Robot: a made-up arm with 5 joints.
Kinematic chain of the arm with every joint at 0, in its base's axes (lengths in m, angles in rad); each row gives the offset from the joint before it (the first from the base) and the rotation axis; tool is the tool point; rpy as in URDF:
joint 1: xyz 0 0 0.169 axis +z
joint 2: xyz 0 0 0 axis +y
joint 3: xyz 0.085 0 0.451 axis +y
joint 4: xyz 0.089 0 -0.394 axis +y
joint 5: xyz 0.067 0 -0.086 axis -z
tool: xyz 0 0 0 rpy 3.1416 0 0
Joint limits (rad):
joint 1: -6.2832..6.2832
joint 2: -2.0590..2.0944
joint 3: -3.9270..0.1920
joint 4: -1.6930..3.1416
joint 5: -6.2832..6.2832
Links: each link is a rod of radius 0.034 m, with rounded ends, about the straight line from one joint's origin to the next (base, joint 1, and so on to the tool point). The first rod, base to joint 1, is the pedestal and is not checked.
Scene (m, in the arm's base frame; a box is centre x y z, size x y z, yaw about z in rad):
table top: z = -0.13
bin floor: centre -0 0.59 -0.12 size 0.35 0.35 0.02 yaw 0.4
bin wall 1: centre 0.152 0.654 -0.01 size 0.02 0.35 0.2 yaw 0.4
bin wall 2: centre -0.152 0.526 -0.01 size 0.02 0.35 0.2 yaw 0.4
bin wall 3: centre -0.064 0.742 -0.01 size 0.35 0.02 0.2 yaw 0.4
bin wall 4: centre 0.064 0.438 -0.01 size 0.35 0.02 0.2 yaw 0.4
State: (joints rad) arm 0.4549 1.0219 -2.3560 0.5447 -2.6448
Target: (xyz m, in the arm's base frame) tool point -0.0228 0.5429 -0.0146
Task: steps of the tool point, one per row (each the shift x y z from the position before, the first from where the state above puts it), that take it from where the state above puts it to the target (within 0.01 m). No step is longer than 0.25 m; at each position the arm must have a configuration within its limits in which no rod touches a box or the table.
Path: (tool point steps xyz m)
1: -0.1358 0.1613 0.0570
2: -0.1693 0.1155 0.0524
3: -0.1871 0.0633 0.0466
4: -0.1885 0.0098 0.0395
5: -0.0673 -0.0044 -0.2132
6: -0.0684 -0.0800 -0.1823
7: -0.0519 -0.1361 -0.1275

